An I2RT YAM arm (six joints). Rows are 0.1 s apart.
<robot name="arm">
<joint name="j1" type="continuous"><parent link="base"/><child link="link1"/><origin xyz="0.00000 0.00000 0.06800" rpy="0.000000 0.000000 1.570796"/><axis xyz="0 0 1"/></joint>
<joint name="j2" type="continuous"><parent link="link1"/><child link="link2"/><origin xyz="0.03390 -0.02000 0.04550" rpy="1.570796 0.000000 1.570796"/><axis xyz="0 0 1"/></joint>
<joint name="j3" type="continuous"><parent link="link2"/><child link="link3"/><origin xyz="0.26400 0.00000 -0.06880" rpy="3.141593 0.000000 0.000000"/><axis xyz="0 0 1"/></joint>
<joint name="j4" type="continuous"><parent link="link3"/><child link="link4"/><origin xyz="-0.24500 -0.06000 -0.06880" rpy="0.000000 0.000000 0.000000"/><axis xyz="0 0 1"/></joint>
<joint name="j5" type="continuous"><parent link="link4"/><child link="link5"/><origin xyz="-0.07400 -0.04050 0.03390" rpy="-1.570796 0.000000 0.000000"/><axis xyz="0 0 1"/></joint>
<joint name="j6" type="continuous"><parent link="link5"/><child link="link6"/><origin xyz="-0.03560 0.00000 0.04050" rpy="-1.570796 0.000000 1.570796"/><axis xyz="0 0 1"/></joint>
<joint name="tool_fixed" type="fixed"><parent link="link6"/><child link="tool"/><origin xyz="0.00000 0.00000 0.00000" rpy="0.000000 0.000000 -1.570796"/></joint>
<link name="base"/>
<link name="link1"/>
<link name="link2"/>
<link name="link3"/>
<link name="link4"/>
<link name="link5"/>
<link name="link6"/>
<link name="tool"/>
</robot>
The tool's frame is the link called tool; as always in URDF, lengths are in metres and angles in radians. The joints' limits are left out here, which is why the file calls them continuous.
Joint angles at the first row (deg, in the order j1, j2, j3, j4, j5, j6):
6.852 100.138 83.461 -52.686 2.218 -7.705
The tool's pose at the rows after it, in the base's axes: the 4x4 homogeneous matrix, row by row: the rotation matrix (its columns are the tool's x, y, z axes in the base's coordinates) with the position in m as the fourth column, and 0 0 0 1 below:
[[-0.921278 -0.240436 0.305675 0.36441], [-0.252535 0.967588 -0.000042 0.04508], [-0.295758 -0.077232 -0.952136 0.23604], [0 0 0 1]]
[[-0.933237 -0.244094 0.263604 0.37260], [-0.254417 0.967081 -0.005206 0.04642], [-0.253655 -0.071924 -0.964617 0.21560], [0 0 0 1]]
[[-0.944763 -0.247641 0.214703 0.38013], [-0.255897 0.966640 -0.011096 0.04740], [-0.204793 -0.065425 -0.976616 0.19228], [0 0 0 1]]
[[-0.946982 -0.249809 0.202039 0.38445], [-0.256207 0.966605 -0.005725 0.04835], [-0.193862 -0.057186 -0.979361 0.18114], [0 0 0 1]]
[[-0.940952 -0.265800 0.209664 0.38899], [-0.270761 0.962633 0.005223 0.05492], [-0.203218 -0.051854 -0.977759 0.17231], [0 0 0 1]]
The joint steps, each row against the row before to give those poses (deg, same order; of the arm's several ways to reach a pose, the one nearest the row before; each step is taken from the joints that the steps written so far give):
0.415 3.759 -0.001 0.788 0.000 0.000
0.045 3.410 0.001 0.873 0.001 0.023
0.000 3.780 0.000 0.874 -0.022 0.000
0.022 1.815 -0.001 1.116 -0.394 0.022
0.830 1.487 0.001 1.988 -0.393 -0.066

